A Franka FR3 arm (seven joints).
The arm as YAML. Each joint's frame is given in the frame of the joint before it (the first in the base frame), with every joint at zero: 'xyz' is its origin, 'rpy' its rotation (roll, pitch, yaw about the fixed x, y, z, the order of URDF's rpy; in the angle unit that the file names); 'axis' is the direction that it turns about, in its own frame. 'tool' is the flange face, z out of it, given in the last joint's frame.
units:
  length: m
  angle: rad
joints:
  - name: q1
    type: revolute
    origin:
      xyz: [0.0, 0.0, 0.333]
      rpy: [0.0, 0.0, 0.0]
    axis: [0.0, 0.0, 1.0]
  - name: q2
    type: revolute
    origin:
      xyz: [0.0, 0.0, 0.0]
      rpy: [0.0, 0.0, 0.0]
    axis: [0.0, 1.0, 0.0]
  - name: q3
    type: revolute
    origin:
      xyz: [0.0, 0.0, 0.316]
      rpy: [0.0, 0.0, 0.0]
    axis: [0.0, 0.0, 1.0]
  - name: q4
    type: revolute
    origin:
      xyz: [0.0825, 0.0, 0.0]
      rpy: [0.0, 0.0, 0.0]
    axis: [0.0, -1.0, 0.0]
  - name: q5
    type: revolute
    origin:
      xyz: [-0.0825, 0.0, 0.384]
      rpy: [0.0, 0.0, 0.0]
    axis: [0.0, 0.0, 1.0]
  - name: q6
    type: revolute
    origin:
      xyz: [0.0, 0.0, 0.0]
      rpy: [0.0, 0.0, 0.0]
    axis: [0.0, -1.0, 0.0]
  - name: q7
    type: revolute
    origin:
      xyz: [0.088, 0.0, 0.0]
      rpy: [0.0, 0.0, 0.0]
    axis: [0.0, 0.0, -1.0]
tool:
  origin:
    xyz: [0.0, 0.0, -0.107]
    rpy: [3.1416, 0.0, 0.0]
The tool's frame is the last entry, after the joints.
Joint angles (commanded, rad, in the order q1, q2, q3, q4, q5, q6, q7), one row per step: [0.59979, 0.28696, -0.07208, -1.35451, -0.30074, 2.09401, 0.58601]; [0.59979, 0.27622, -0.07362, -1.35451, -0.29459, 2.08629, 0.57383]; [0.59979, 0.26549, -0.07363, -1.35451, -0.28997, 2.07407, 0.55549]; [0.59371, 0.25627, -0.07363, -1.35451, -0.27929, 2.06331, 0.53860]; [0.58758, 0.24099, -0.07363, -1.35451, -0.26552, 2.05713, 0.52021]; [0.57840, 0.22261, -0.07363, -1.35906, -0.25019, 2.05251, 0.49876]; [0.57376, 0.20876, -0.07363, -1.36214, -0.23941, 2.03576, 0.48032]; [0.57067, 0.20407, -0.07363, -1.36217, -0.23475, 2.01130, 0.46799]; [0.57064, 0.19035, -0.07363, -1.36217, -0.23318, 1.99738, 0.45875]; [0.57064, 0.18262, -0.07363, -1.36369, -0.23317, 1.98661, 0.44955]
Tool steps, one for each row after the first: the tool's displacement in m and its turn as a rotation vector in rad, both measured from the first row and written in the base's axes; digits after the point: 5 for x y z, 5 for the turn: [-0.00245, -0.00274, 0.00630, 0.00086, 0.00038, 0.00613]; [-0.00549, -0.00508, 0.01202, -0.00460, 0.00397, 0.01782]; [-0.00632, -0.01039, 0.01675, -0.00406, 0.01061, 0.02257]; [-0.00870, -0.01631, 0.02600, 0.00398, 0.00975, 0.03010]; [-0.01098, -0.02438, 0.03506, 0.01206, 0.00939, 0.03781]; [-0.01397, -0.02988, 0.04038, 0.01054, 0.01959, 0.04458]; [-0.01528, -0.03361, 0.04037, 0.00014, 0.03878, 0.04592]; [-0.01957, -0.03671, 0.04756, -0.00204, 0.03981, 0.05052]; [-0.02206, -0.03866, 0.05046, -0.00797, 0.04390, 0.05582]
